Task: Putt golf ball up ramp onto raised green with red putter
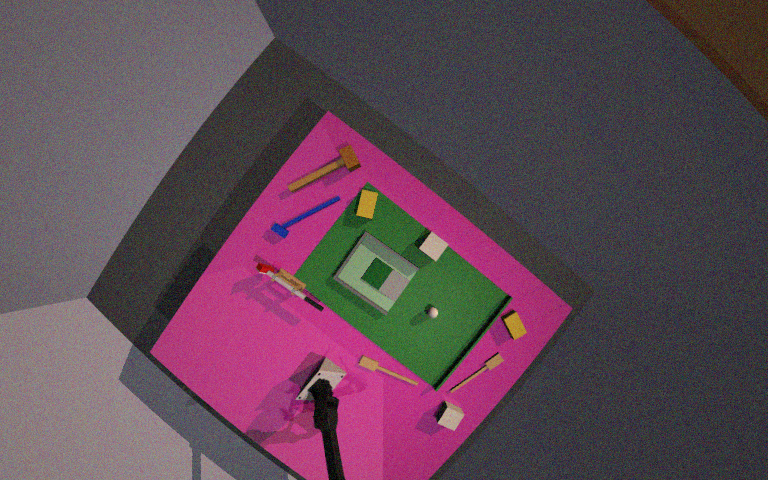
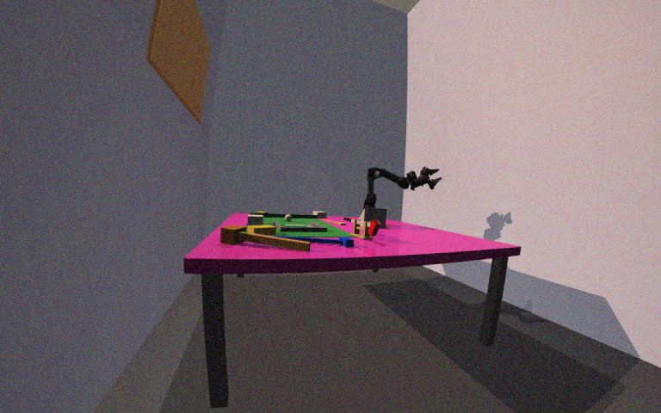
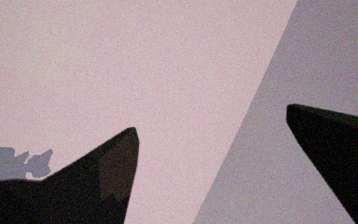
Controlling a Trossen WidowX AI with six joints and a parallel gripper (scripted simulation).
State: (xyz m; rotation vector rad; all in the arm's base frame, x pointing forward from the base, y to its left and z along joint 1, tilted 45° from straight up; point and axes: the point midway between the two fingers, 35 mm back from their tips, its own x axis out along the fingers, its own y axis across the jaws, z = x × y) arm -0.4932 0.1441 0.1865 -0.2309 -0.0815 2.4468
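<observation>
The red putter is 69 cm ahead of my gripper tip, 35 cm to the left of it and 31 cm below it. Also, from my gripper tip: green mat (97 cm ahead, 3 cm to the left, 37 cm below); then white golf ball (99 cm ahead, 12 cm to the right, 35 cm below); then wooden stand (69 cm ahead, 36 cm to the left, 34 cm below).
</observation>
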